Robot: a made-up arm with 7 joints.
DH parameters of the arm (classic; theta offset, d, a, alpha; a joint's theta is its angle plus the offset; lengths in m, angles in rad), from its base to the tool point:
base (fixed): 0 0 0 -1.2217
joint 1: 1.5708 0 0 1.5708
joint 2: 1.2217 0 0 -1.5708
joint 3: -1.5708 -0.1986 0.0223 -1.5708
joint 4: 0 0 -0.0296 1.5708
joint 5: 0 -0.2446 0 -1.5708
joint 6: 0 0 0 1.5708
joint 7: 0 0 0 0
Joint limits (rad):
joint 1: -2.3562..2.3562
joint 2: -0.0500..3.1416
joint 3: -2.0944..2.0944
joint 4: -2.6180..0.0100
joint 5: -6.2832..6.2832
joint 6: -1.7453..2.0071
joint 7: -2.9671..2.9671
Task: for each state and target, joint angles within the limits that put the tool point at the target. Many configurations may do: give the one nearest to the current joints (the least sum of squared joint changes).
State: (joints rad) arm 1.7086 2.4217 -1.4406 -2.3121 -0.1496 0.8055 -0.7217
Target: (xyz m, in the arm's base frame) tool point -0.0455 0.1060 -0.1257
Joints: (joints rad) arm 1.1390 2.3953 -0.7810 -2.6162 -0.1496 0.8055 -0.7217
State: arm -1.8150 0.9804 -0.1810 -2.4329 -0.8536 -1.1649 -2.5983
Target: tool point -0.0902 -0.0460 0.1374
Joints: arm -2.1252 0.9872 0.0193 -2.6158 -0.8536 -1.1649 -2.5983
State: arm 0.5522 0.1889 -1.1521 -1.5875 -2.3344 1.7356 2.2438
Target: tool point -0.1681 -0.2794 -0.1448
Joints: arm 0.9810 0.0838 -1.7982 -1.5291 -2.3344 1.7356 2.2438
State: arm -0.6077 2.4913 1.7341 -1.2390 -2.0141 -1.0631 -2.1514
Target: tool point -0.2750 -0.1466 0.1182
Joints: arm -0.8167 2.8738 1.8373 -1.6968 -2.0141 -1.0631 -2.1514
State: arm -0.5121 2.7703 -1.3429 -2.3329 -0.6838 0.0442 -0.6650
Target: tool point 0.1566 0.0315 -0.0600
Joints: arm -0.7153 1.9669 -1.1211 -2.6160 -0.6838 0.0442 -0.6650
